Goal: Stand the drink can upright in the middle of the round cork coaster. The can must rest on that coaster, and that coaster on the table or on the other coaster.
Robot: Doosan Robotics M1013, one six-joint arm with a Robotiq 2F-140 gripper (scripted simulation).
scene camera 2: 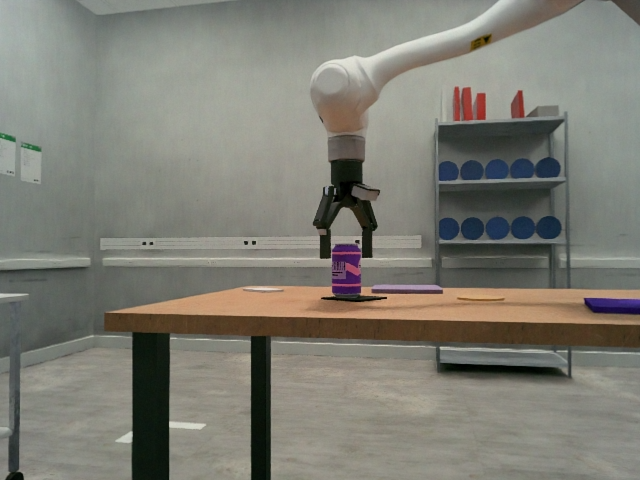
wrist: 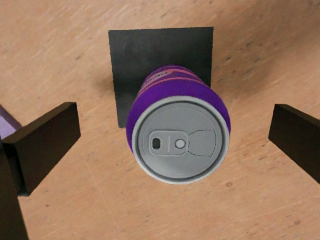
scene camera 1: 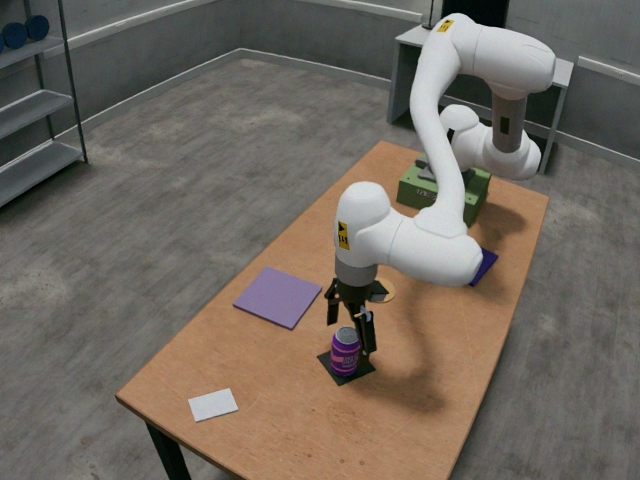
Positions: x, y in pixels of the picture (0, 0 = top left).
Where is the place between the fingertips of the gripper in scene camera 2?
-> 347, 258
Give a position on a purple drink can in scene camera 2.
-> At 346, 257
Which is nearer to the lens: the light purple square mat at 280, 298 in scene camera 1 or the white card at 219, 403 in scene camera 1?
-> The white card.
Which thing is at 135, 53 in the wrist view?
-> A black square coaster.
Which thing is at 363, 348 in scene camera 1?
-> The gripper.
